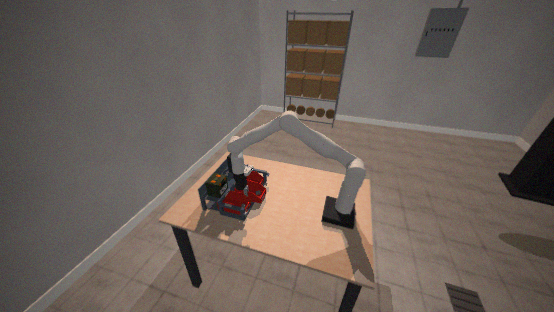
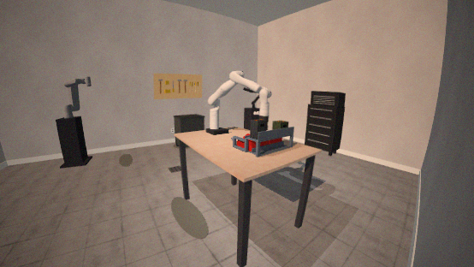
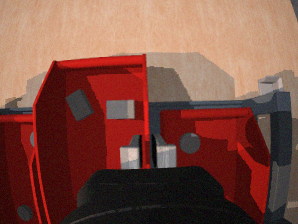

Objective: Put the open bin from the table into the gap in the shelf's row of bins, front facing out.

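Right now my hand is 100 mm short of the blue-grey shelf, 30 mm to the left of it and 70 mm above it.
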